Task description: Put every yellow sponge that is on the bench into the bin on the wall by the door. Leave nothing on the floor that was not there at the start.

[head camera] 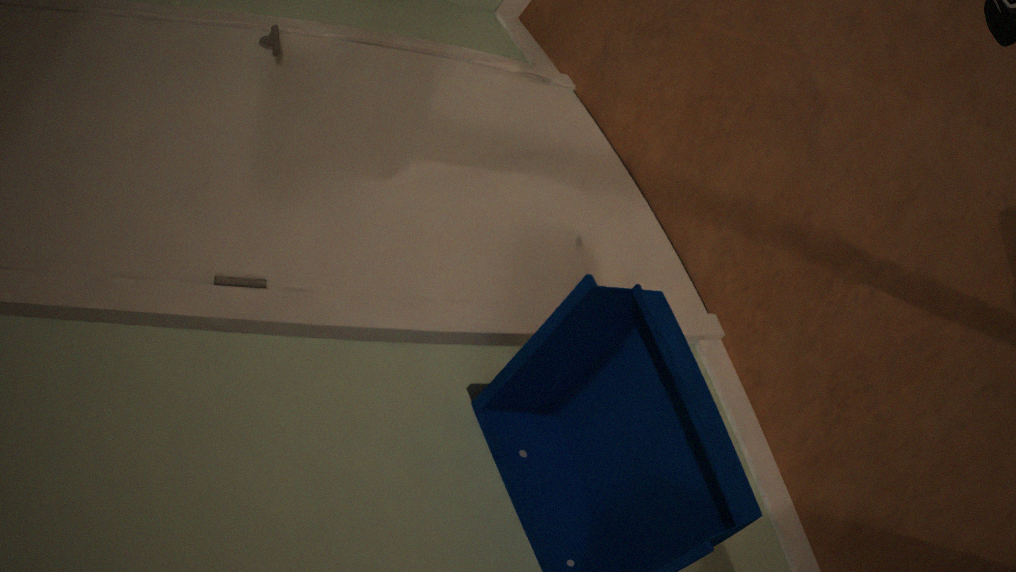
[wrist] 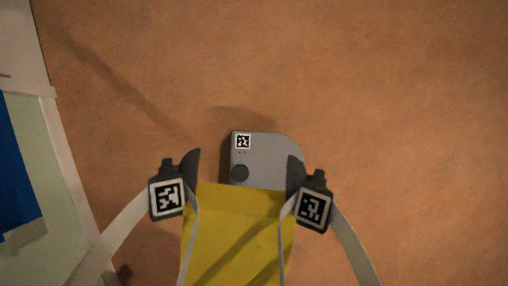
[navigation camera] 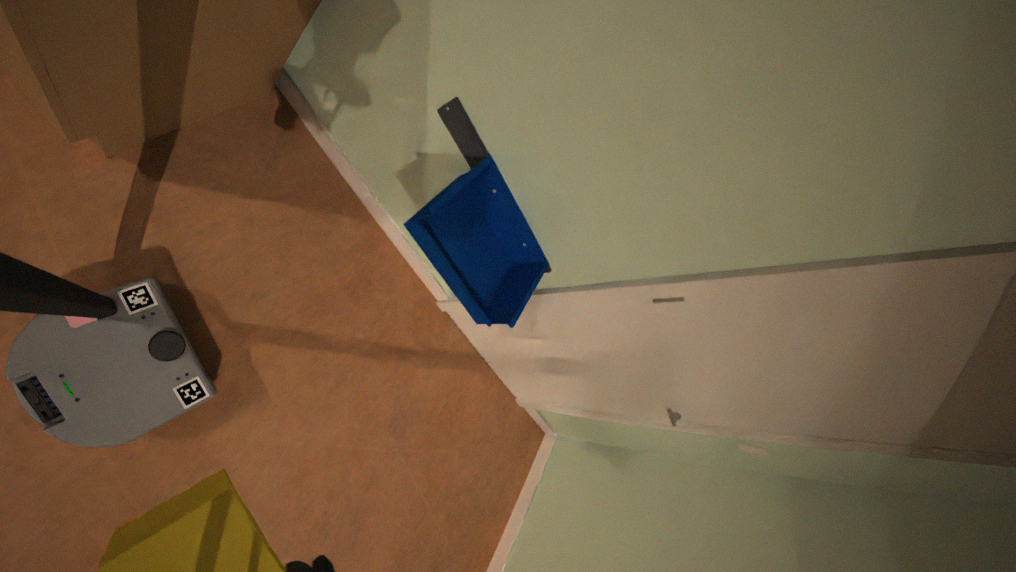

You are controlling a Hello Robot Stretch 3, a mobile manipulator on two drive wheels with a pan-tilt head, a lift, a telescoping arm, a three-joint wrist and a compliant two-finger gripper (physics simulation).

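Where they show: gripper, between the fingertips: point(wrist: 244, 170); robot's base, origin of its link: point(wrist: 242, 166) point(navigation camera: 166, 343).
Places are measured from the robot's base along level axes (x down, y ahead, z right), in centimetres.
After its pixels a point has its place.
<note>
A large yellow sponge point(navigation camera: 188, 529) @[x -101.0, y -1.0, z 5.7 cm] point(wrist: 237, 240) @[x -101.6, y -2.1, z 13.2 cm] is squeezed between the two fingers of my gripper point(wrist: 244, 170) @[x -96.3, y -2.3, z 16.1 cm], held above the floor. In the navigation view it is cut off by the bottom edge, with a dark fingertip against its right side. The blue bin point(head camera: 618, 433) @[x -55.2, y 77.6, z 10.2 cm] point(navigation camera: 490, 238) @[x -55.2, y 83.4, z 4.9 cm] hangs on the green wall beside the door point(head camera: 391, 234) @[x -72.6, y 101.6, z 47.6 cm] point(navigation camera: 782, 355) @[x -131.8, y 106.4, z 61.1 cm]; its open top faces the cameras and no sponge shows in the visible part. In the wrist view part of the bin point(wrist: 17, 185) @[x -58.7, y 56.9, z 1.9 cm] shows at the left edge. The sponge and the bin are well apart.
My base point(navigation camera: 106, 383) @[x -16.0, y -13.1, z 2.4 cm] point(wrist: 270, 155) @[x -16.0, y -11.6, z 7.8 cm] stands on the brown floor point(head camera: 817, 177) @[x -0.1, y 57.4, z 52.2 cm] point(navigation camera: 369, 397) @[x 0.0, y 46.5, z 49.8 cm], with the dark mast point(navigation camera: 42, 284) @[x -72.9, y -4.8, z -13.0 cm] at the left. A wooden cabinet point(navigation camera: 227, 49) @[x -36.2, y 34.7, z -62.0 cm] stands at the upper left of the navigation view. A dark bracket point(navigation camera: 462, 131) @[x -64.1, y 75.9, z -26.9 cm] is on the wall beside the bin.
</note>
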